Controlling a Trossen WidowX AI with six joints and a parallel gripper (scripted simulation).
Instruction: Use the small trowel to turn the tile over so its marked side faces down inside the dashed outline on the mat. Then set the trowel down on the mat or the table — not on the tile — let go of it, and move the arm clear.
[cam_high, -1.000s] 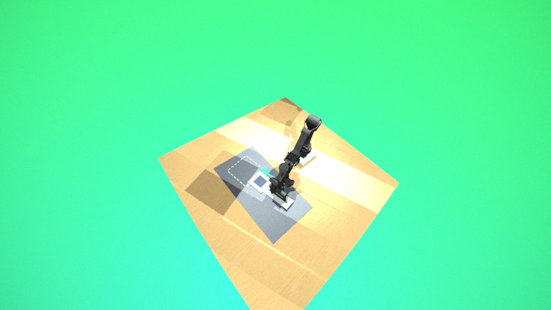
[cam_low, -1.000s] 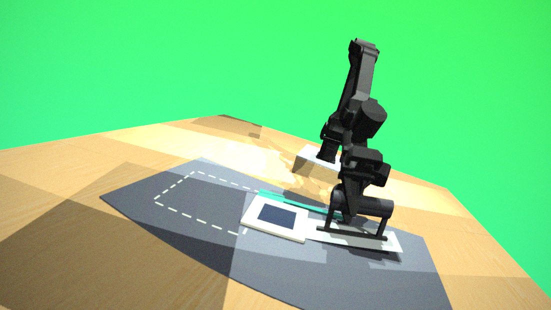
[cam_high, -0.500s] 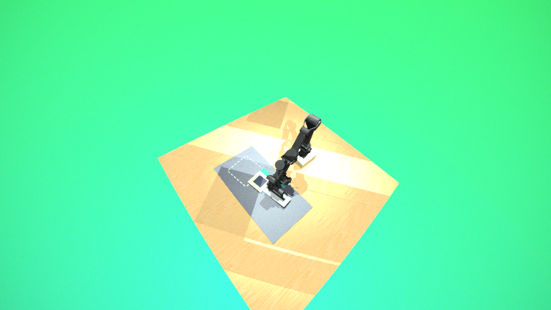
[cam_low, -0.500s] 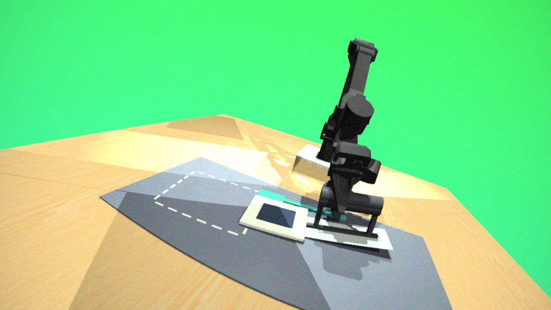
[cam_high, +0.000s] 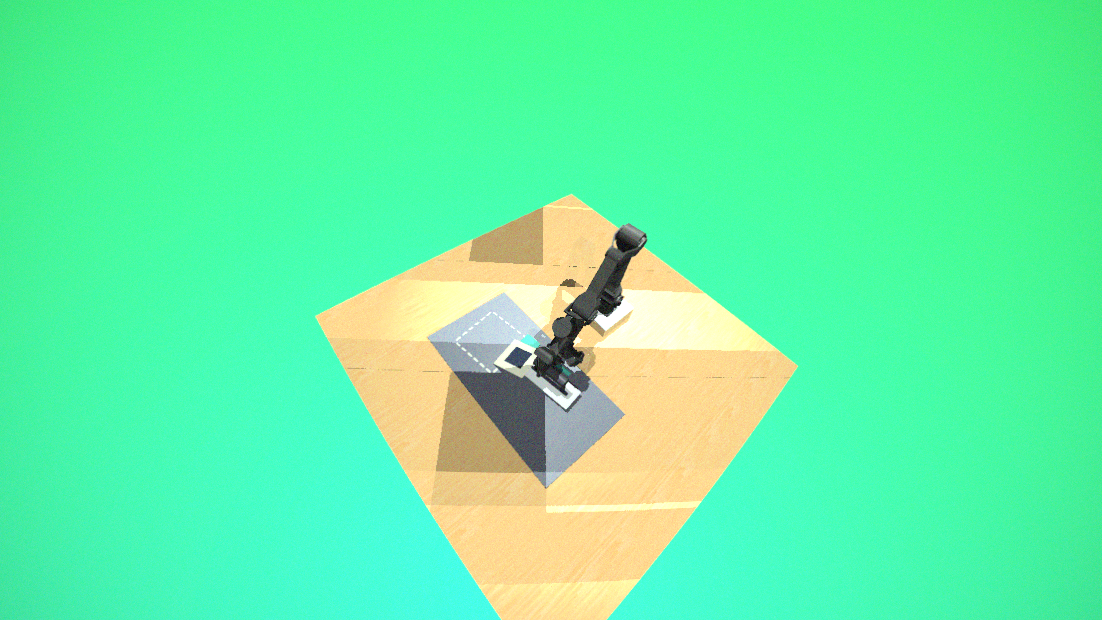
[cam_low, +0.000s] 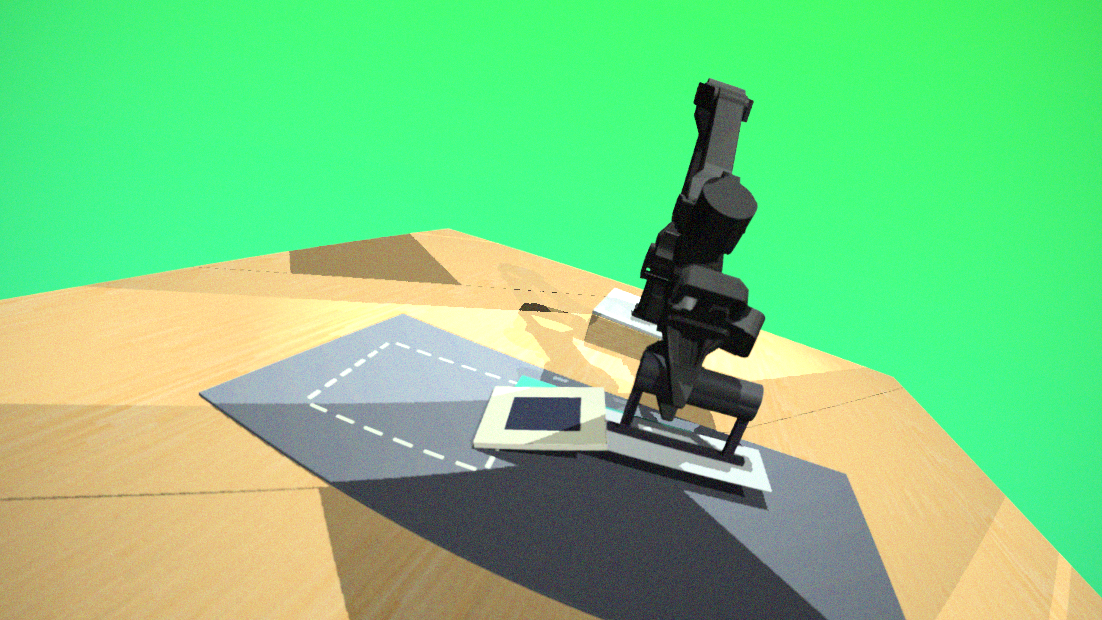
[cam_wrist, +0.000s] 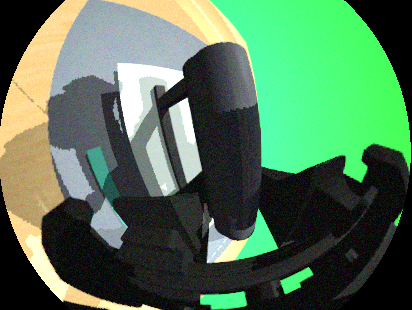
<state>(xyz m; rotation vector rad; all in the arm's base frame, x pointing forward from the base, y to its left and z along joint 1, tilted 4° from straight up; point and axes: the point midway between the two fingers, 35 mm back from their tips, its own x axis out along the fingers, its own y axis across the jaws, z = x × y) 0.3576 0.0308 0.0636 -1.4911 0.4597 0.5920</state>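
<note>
The tile lies 2 cm behind my gripper tip, 11 cm to the right of it and 5 cm below it. From my gripper tip the other things lie so: small trowel: 3 cm behind, 1 cm below; then thin teal strip: 10 cm behind, 8 cm to the right, 7 cm below; then grey mat: 1 cm ahead, 7 cm to the right, 9 cm below.
</note>
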